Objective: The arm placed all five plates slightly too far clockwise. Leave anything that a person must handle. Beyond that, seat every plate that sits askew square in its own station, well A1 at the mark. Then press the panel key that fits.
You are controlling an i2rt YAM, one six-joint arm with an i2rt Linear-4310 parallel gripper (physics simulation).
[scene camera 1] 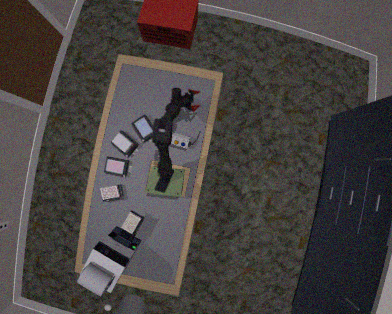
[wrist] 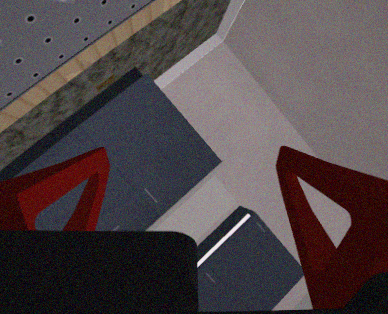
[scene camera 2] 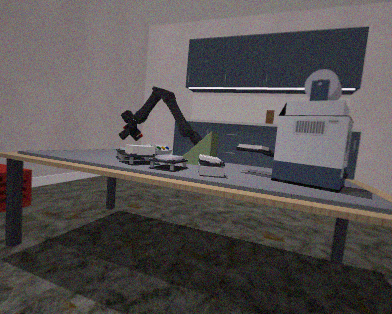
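My gripper [scene camera 1: 195,100] [scene camera 2: 132,135] [wrist: 192,156] is open and empty, raised above the table's far end, beyond the panel. Five plates show in scene camera 1: a blue-topped plate [scene camera 1: 143,127], a pale grey plate [scene camera 1: 123,143], a pink plate [scene camera 1: 116,166], a red-dotted white plate [scene camera 1: 110,192] and a cream plate [scene camera 1: 132,222] by the white instrument. In scene camera 2 the dotted plate [scene camera 2: 210,160] looks tilted on its station. The white key panel [scene camera 1: 181,141] [scene camera 2: 164,149] shows yellow and blue keys in scene camera 1. Well A1 marks are too small to tell.
The white instrument [scene camera 1: 106,265] [scene camera 2: 311,142] stands at the table's near end, with a black unit [scene camera 1: 125,238] beside it. The arm stands on a green base [scene camera 1: 175,188] [scene camera 2: 206,148]. A red cabinet [scene camera 1: 169,22] [scene camera 2: 16,187] stands beyond the table's wooden edge [scene camera 1: 170,66].
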